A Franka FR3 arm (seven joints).
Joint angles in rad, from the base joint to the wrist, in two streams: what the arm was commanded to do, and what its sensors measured. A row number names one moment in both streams.
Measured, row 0:
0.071, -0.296, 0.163, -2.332, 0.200, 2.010, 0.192
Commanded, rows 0 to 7:
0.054, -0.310, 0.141, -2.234, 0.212, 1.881, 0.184
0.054, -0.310, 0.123, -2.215, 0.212, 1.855, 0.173
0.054, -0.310, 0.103, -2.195, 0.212, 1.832, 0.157
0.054, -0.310, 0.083, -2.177, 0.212, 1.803, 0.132
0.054, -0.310, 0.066, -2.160, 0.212, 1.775, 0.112
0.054, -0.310, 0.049, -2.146, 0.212, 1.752, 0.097
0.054, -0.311, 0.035, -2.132, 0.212, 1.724, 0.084
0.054, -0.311, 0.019, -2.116, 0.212, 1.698, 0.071
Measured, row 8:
0.066, -0.311, 0.047, -2.165, 0.200, 1.779, 0.120
